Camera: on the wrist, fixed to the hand. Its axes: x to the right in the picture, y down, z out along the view.
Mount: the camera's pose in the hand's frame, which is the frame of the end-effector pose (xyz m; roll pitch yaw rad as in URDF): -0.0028 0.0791 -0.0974 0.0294 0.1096 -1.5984
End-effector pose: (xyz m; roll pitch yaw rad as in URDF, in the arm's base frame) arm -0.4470 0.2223 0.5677 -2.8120 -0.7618 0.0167
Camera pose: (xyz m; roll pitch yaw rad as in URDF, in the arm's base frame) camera -0.4932 0.1151 0.6139 2.3565 -0.2928 1.9208
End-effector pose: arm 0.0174 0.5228 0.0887 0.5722 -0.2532 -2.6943
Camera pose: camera 0.0626 0.4122 0.0502 0.3338 0.6646 2.1856
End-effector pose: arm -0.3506 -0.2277 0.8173 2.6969 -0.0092 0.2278
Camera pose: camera -0.3478 -0.2573 0.9392 -3.1094 0.3352 1.8244
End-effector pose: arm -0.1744 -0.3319 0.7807 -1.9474 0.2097 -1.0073
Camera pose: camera -0.2812 -0.3869 0.7444 -2.4943 -1.2494 -0.0195
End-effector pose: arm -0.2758 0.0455 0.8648 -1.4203 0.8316 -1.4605
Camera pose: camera -0.3675 0.1063 0.8043 -1.3025 -0.7356 -1.8147
